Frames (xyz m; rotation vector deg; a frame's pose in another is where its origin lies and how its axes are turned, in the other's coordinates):
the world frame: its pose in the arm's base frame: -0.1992 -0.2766 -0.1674 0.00 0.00 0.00
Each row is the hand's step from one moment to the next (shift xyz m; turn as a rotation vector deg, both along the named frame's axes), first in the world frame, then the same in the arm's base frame.
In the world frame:
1: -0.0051 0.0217 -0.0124 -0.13 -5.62 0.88
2: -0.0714 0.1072 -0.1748 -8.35 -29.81 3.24
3: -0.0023 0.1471 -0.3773 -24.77 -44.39 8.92
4: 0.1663 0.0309 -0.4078 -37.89 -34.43 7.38
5: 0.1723 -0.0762 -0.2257 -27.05 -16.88 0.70
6: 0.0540 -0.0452 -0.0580 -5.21 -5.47 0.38
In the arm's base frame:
1: -0.0051 0.0217 -0.0124 -0.13 -5.62 0.88
2: -0.0714 0.1072 -0.1748 -8.35 -29.81 3.24
3: -0.0023 0.1471 -0.3773 -24.77 -44.39 8.92
4: 0.1663 0.0309 -0.4078 -37.89 -34.43 7.38
5: 0.1723 -0.0762 -0.2257 -27.05 -16.88 0.70
6: 0.0540 -0.0452 -0.0580 -5.21 -5.47 0.38

